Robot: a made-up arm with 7 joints.
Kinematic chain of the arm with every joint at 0, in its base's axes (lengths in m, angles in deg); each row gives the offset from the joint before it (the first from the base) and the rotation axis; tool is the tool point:
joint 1: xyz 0 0 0.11 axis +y
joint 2: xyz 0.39 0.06 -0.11 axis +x
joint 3: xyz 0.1 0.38 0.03 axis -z
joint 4: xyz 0.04 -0.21 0 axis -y
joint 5: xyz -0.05 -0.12 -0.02 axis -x
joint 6: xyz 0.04 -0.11 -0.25 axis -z
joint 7: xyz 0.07 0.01 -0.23 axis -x
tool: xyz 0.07 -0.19 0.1
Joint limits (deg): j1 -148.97..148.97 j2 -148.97..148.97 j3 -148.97..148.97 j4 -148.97..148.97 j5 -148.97..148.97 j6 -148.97..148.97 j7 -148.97..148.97
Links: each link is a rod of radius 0.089 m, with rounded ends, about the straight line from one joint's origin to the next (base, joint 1, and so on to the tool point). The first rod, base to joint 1, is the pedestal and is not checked.
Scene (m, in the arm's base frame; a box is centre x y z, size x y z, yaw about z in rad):
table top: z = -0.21
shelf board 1: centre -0.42 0.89 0 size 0.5 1.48 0.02 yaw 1.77
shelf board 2: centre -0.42 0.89 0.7 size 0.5 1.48 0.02 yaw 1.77
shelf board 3: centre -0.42 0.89 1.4 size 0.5 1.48 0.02 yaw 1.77
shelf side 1: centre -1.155 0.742 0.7 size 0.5 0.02 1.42 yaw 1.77
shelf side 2: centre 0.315 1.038 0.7 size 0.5 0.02 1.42 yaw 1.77
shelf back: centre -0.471 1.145 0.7 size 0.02 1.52 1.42 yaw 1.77
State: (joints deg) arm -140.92 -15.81 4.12 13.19 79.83 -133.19 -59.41
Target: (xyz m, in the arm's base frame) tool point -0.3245 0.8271 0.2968
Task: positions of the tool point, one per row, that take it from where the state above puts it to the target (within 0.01 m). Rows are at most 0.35 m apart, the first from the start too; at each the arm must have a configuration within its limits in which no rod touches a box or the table.
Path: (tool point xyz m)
1: -0.0711 -0.4265 0.6515
2: 0.1400 -0.2432 0.7143
3: 0.2644 0.0285 0.7316
4: 0.2708 0.3336 0.6877
5: 0.1543 0.6052 0.5842
6: -0.0600 0.7821 0.4421
7: -0.3245 0.8271 0.2968

